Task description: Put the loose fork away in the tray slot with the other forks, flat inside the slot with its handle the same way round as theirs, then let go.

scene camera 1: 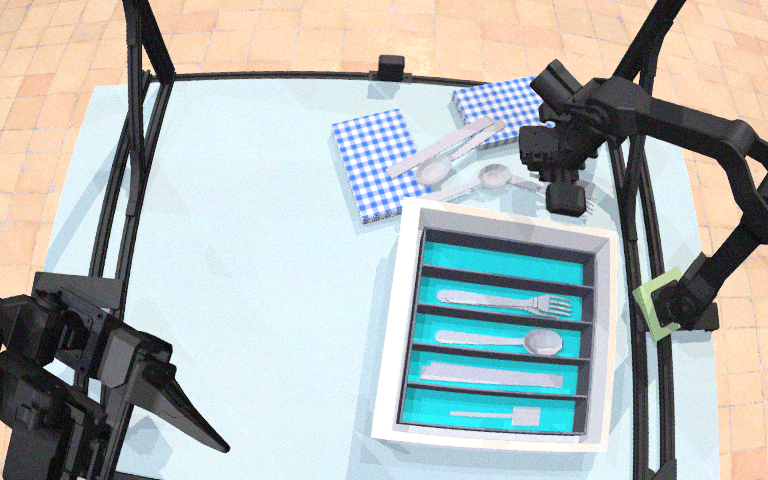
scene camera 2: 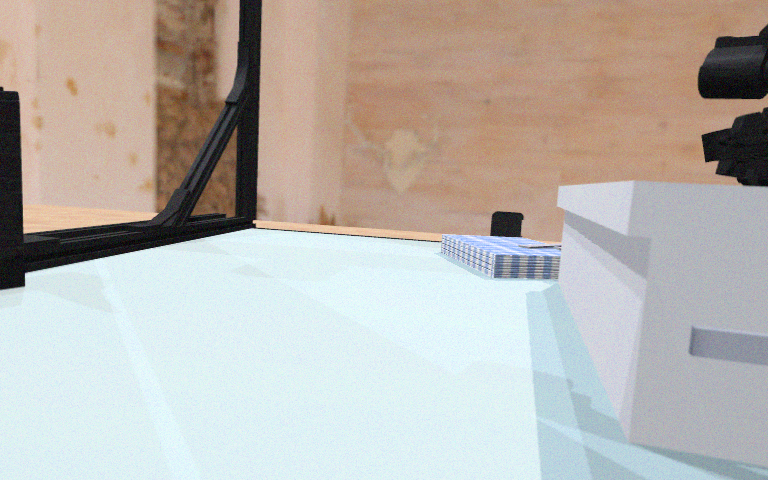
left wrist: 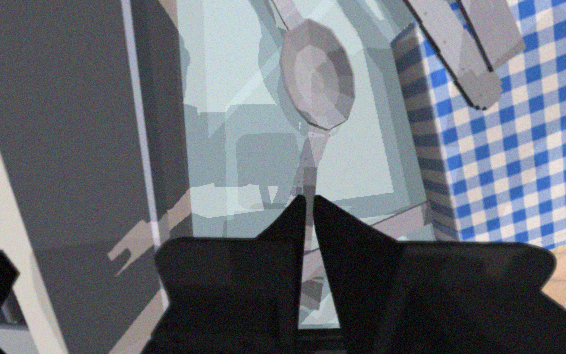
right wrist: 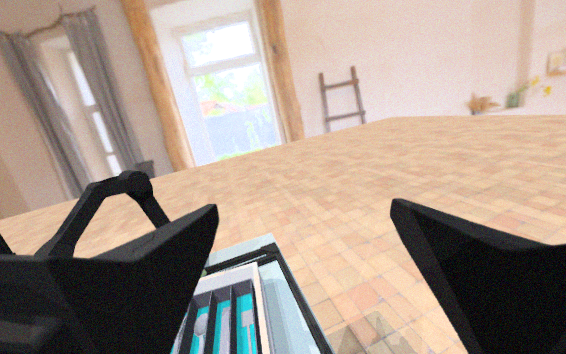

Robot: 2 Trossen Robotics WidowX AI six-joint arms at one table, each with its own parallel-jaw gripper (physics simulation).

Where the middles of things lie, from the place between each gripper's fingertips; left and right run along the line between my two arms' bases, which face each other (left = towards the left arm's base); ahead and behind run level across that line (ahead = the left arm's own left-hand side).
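Scene:
Cutlery tray (scene camera 1: pixel 451 260): 1 cm below my left hand, 25 cm ahead of it, 10 cm to the right of it. My right gripper: 42 cm above the tray, 33 cm to the right of it, 18 cm past it.

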